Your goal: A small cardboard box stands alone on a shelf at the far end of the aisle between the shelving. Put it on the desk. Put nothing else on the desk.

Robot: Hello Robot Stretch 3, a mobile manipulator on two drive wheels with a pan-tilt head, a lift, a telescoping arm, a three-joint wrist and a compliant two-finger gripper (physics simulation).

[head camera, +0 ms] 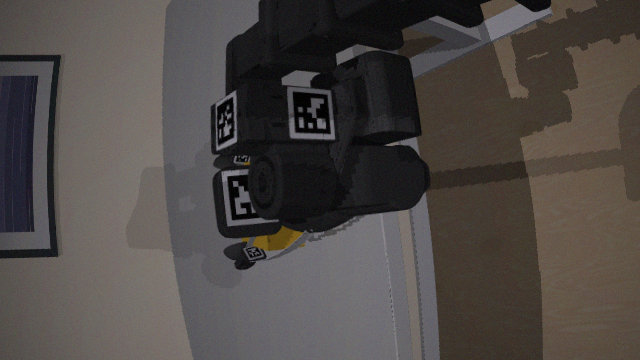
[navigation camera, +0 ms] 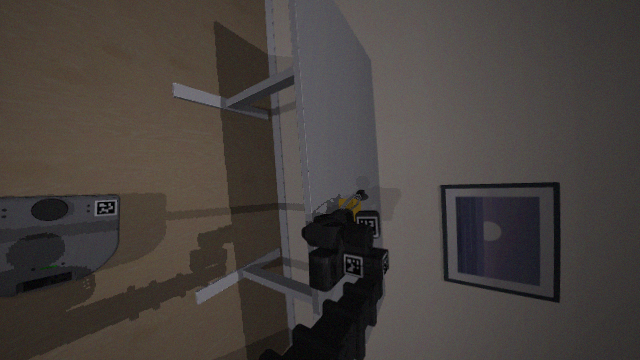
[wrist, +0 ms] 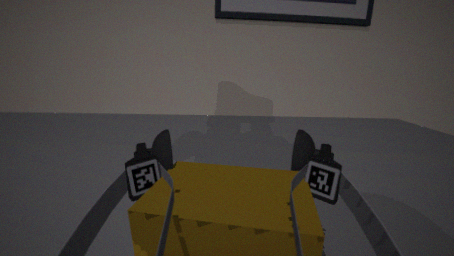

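Where they show: robot's base, origin of its link: (navigation camera: 51, 208).
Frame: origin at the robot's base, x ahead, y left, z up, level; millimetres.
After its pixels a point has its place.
Note:
A yellow box (head camera: 275, 241) @[z 1042, x 22, y -484 mm] (navigation camera: 348, 205) @[z 1037, x 12, y -482 mm] (wrist: 235, 200) is between the two fingers of my gripper (head camera: 232, 207) @[z 1054, x -17, y -569 mm] (navigation camera: 363, 202) @[z 1054, x -17, y -569 mm] (wrist: 232, 147) @[z 1054, x -17, y -569 mm]. The fingers stand wide, one at each side of the box, and the gripper is shut on it. The box is over the grey desk top (head camera: 320, 310) @[z 951, x 121, y -547 mm] (navigation camera: 335, 110) @[z 951, x 347, y -585 mm] (wrist: 50, 170), well inside its front edge. The wrist hides most of the box in the head view. Its underside is hidden, so I cannot tell whether it touches the desk. The aisle shelf does not show.
The wall (head camera: 110, 100) @[z 1107, x -345, y -1260 mm] (navigation camera: 500, 100) @[z 1551, x 475, y -1185 mm] (wrist: 100, 60) runs behind the desk, with a framed picture (head camera: 17, 150) @[z 1395, x -204, y -1224 mm] (navigation camera: 515, 250) @[z 1580, x -256, y -1229 mm] (wrist: 295, 19). White desk legs (navigation camera: 200, 95) stand on the wooden floor (head camera: 590, 250) @[z 0, x 185, y -510 mm] (navigation camera: 125, 125) @[z 1, x 385, y -200 mm]. My grey base (navigation camera: 90, 240) @[z 160, x -121, y -92 mm] is beside the desk's front.

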